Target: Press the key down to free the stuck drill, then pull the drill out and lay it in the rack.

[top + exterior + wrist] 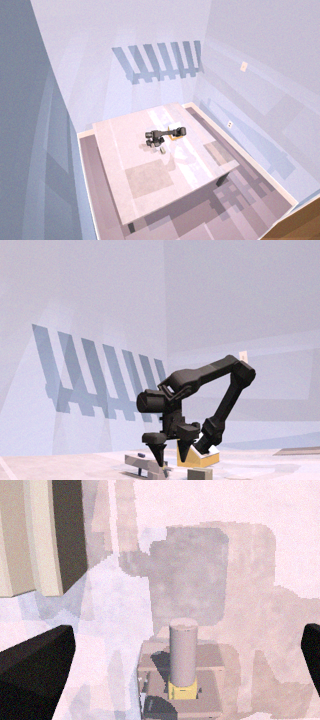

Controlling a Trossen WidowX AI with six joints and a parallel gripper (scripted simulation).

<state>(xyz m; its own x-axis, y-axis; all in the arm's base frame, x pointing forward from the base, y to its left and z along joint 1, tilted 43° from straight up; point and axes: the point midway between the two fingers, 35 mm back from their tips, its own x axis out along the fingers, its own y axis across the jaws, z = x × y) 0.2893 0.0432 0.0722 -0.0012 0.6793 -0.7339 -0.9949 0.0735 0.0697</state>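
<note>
Right now my gripper tip is 70 mm to the left of the drill, 10 mm past it and 10 mm above it. The rest, counted from my gripper tip: dark blue part (150 mm to the right, 20 mm behind, 10 mm below).
</note>
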